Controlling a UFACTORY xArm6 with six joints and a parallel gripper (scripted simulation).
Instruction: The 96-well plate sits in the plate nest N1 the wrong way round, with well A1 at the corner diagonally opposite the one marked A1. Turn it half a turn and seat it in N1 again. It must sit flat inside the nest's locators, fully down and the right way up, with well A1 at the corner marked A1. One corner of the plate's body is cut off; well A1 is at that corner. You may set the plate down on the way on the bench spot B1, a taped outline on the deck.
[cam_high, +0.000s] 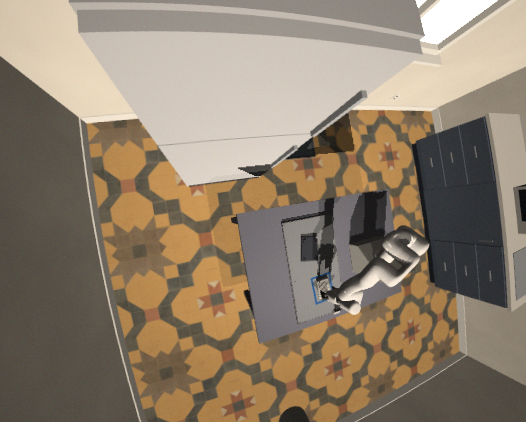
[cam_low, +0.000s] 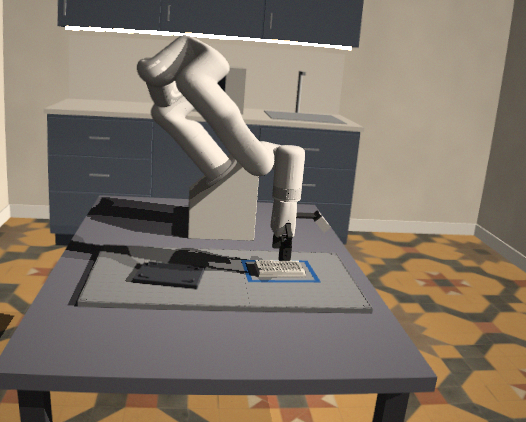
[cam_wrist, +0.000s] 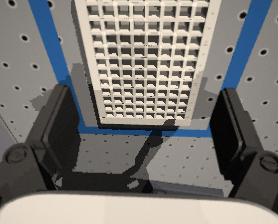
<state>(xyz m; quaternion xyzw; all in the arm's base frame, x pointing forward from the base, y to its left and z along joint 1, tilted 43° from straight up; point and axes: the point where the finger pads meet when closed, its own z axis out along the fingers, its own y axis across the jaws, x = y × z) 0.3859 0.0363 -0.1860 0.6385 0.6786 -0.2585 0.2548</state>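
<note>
The white 96-well plate lies 5 cm below my hand. Also, from my hand: dark plate nest N1: 6 cm ahead, 30 cm to the right, 5 cm below; then white tag: 36 cm to the right, 5 cm below.
</note>
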